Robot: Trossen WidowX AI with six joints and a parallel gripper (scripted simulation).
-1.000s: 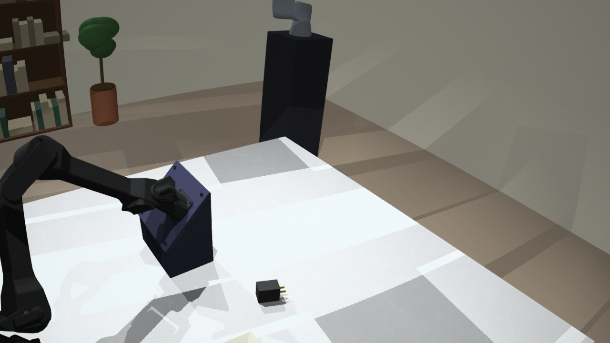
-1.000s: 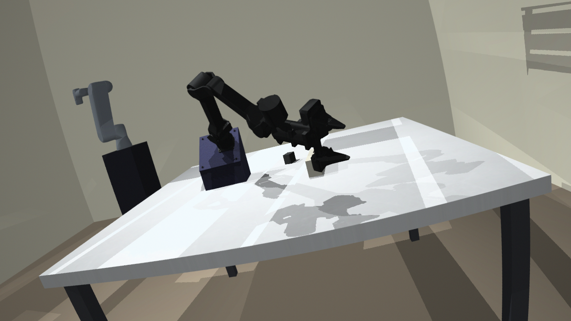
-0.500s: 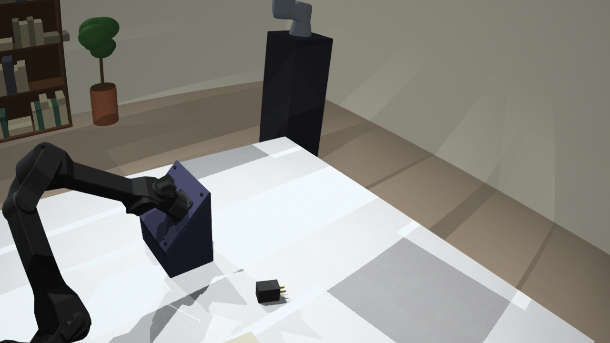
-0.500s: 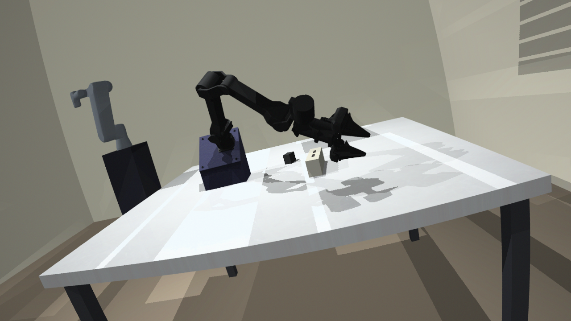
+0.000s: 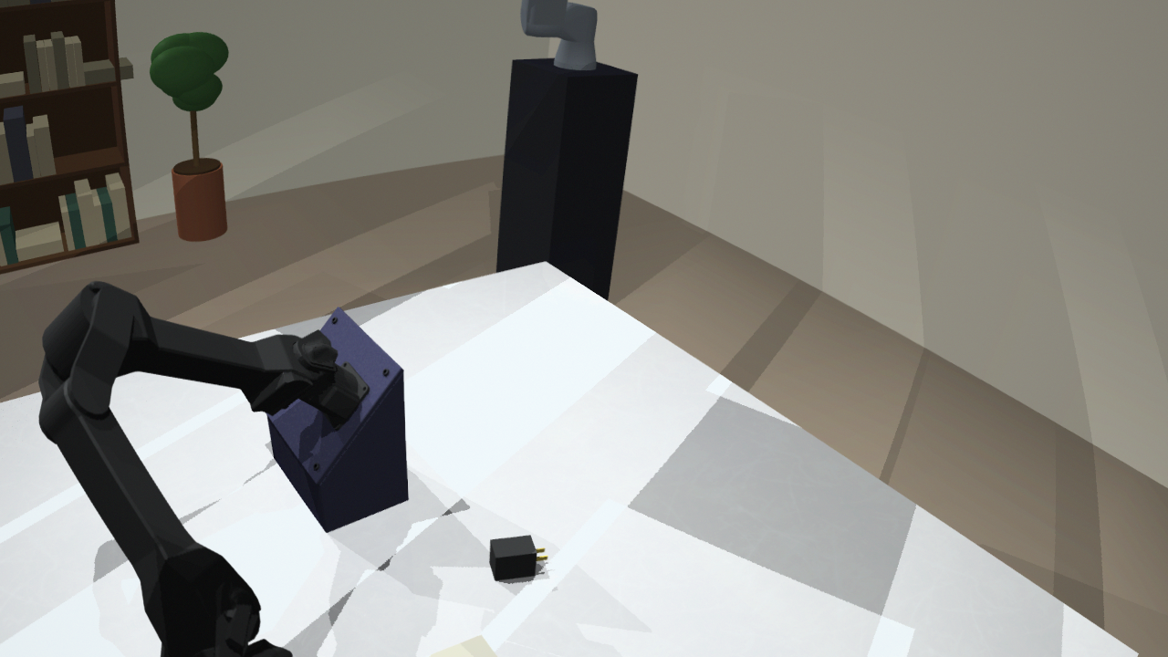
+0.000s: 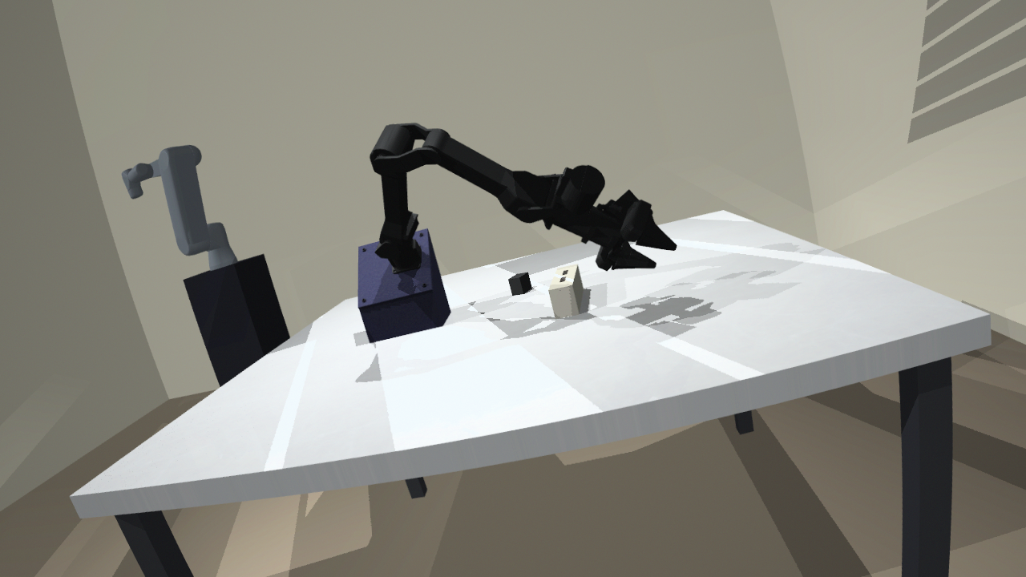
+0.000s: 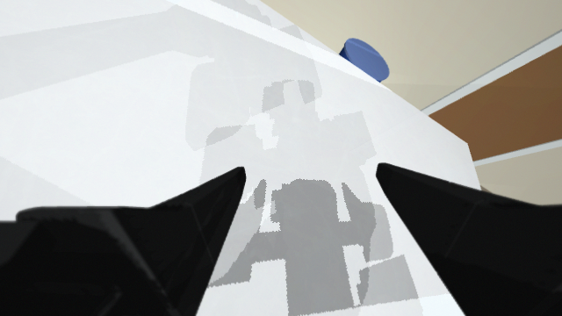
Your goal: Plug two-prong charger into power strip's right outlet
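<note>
The black two-prong charger lies 29 cm behind my gripper tip, 36 cm to the left of it and 5 cm below it.
</note>
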